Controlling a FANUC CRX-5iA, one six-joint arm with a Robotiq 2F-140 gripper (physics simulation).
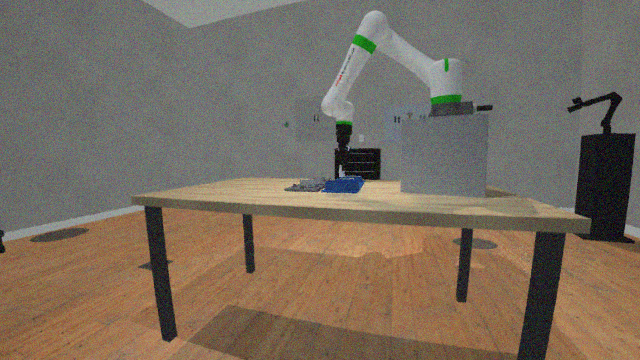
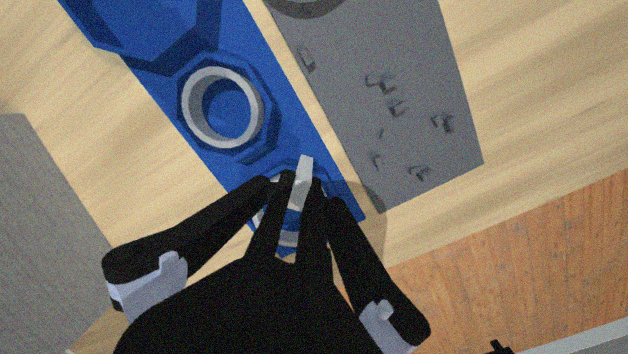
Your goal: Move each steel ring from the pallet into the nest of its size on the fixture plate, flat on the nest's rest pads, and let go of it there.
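Pixels of known places: gripper, between the fingertips: (image 1: 341,176) (image 2: 303,167); arm's base, origin of its link: (image 1: 445,117).
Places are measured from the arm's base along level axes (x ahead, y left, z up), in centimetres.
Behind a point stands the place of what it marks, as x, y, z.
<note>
The blue pallet (image 1: 342,186) (image 2: 300,127) lies beside the grey fixture plate (image 1: 301,188) (image 2: 345,65) @[62.0, 0.6, -32.1]. A mid-sized steel ring (image 2: 187,107) @[43.7, 2.5, -29.4] lies in a pallet pocket. A smaller steel ring (image 2: 288,238) @[47.1, -18.2, -30.2] is in the end pocket, mostly hidden behind the fingers. My gripper (image 1: 341,172) @[53.4, -8.5, -29.3] (image 2: 303,167) @[53.4, -8.5, -29.3] is shut and empty, pointing down over this end pocket; its fingertips appear within the ring's outline, and their exact height is unclear. The larger pallet pocket (image 2: 150,25) @[42.6, 12.5, -32.5] shows no ring in its visible part. Part of a large round steel piece (image 2: 306,3) @[59.8, 7.4, -31.2] shows on the plate at the top edge.
Small raised rest pads (image 2: 397,107) @[66.1, -5.8, -30.7] stand on the plate. The grey robot pedestal (image 1: 444,155) @[0.8, 14.7, -17.1] stands on the wooden table (image 1: 250,200) @[67.8, 52.3, -33.3], right of the pallet. The table edge runs near the ends of pallet and plate. A black drawer cabinet (image 1: 367,164) stands behind the table.
</note>
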